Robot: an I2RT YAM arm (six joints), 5 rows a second.
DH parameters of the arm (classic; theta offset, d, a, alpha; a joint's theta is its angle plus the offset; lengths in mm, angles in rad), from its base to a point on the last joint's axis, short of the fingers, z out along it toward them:
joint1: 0 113.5 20 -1.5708
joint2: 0 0 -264 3.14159
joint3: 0.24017 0 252.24 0
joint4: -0.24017 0 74 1.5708
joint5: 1.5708 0 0 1.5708
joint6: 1.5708 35.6 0 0
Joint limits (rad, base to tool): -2.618..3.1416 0..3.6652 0..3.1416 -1.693..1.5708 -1.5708..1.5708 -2.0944..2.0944
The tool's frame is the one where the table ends.
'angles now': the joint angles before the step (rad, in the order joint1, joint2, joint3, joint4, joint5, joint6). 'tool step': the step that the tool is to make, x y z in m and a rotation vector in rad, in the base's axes. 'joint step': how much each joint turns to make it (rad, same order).
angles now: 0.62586, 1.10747, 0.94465, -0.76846, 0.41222, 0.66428
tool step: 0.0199, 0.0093, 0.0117, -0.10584, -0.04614, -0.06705
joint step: 0.00003, 0.10104, 0.10269, -0.01991, 0.13067, -0.01384
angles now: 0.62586, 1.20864, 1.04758, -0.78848, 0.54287, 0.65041
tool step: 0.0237, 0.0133, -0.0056, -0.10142, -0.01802, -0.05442
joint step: 0.00021, 0.12251, 0.06447, 0.01823, 0.10738, -0.00897
